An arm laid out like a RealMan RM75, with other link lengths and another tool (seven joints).
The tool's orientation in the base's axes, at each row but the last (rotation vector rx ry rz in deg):
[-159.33 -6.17 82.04]
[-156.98 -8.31 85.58]
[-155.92 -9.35 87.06]
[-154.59 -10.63 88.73]
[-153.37 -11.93 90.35]
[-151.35 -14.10 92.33]
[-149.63 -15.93 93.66]
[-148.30 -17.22 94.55]
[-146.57 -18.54 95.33]
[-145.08 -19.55 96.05]
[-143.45 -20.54 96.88]
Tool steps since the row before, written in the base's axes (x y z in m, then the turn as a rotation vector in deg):
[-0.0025 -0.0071 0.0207 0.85 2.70 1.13]
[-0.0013 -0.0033 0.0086 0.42 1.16 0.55]
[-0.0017 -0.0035 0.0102 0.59 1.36 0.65]
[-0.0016 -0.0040 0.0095 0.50 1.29 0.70]
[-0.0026 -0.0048 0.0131 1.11 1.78 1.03]
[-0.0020 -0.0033 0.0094 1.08 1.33 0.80]
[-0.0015 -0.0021 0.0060 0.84 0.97 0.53]
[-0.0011 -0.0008 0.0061 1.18 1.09 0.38]
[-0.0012 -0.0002 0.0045 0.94 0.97 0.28]
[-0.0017 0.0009 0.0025 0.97 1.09 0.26]
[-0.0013 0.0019 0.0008 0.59 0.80 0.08]
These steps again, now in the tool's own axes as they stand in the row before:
[-0.0187 0.0061 -0.0099 -0.25 -2.69 -1.40]
[-0.0082 0.0027 -0.0035 -0.13 -1.16 -0.68]
[-0.0099 0.0026 -0.0038 -0.11 -1.35 -0.89]
[-0.0094 0.0031 -0.0033 -0.20 -1.29 -0.83]
[-0.0132 0.0033 -0.0039 -0.13 -1.75 -1.55]
[-0.0097 0.0020 -0.0024 -0.01 -1.28 -1.39]
[-0.0063 0.0011 -0.0012 0.06 -0.92 -1.04]
[-0.0060 -0.0003 -0.0016 0.36 -0.97 -1.29]
[-0.0045 -0.0008 -0.0007 0.33 -0.87 -1.02]
[-0.0027 -0.0016 0.0005 0.38 -0.98 -1.05]
[-0.0007 -0.0022 0.0008 0.34 -0.71 -0.61]

